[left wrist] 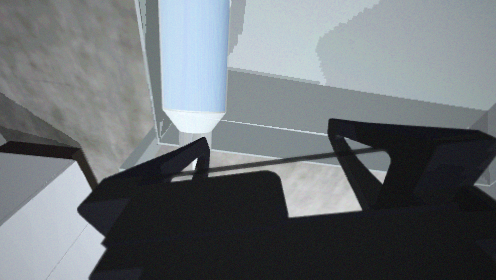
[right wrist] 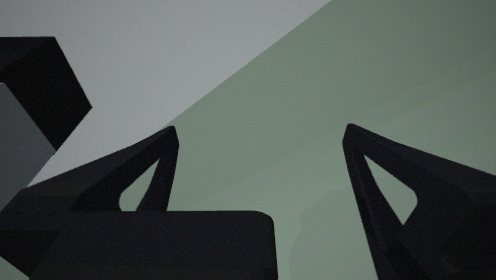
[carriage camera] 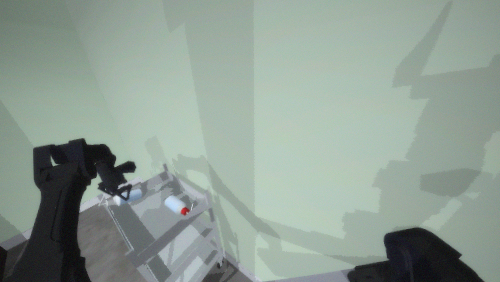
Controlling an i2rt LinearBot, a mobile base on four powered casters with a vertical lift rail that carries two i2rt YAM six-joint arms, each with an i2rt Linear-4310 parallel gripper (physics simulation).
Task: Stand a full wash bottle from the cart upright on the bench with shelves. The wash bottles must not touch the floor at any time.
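Frame: origin at the left arm's base, x right, y ahead, z up, level; millimetres.
Where they show: left gripper, between the fingertips: (left wrist: 266, 135) (carriage camera: 120, 197); right gripper, between the fingertips: (right wrist: 260, 134).
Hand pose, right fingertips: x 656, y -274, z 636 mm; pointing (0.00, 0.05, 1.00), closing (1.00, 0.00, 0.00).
After its pixels a point has its place.
A wash bottle with a pale blue body and white shoulder (carriage camera: 131, 195) {y 417, x -235, z -79 mm} (left wrist: 195, 60) lies on its side on the cart (carriage camera: 170, 236) {y 271, x -1, z -184 mm} (left wrist: 300, 100) {y 380, x -251, z -211 mm}, near its left edge. Its neck is partly hidden behind a finger in the left wrist view. A second bottle with a red cap (carriage camera: 175, 204) {y 412, x -29, z -153 mm} lies on the cart to its right. My left gripper (carriage camera: 115, 191) {y 424, x -292, z -99 mm} (left wrist: 266, 135) {y 424, x -292, z -99 mm} is open and empty; its left fingertip overlaps the neck in view, and contact cannot be told. My right gripper (right wrist: 260, 134) {y -274, x 656, z 636 mm} is open and empty, facing the wall. The bench with shelves cannot be made out.
Green walls (carriage camera: 325, 100) {y 207, x 518, z 371 mm} (right wrist: 280, 100) {y 39, x 738, z 1148 mm} meet in a corner behind the cart. Brown-grey floor (carriage camera: 102, 232) {y 754, x -1065, z -873 mm} (left wrist: 75, 75) {y 667, x -1108, z -873 mm} shows beside the cart. A white surface with a dark edge (left wrist: 45, 215) {y 246, x -1548, z -509 mm} is at the lower left of the left wrist view.
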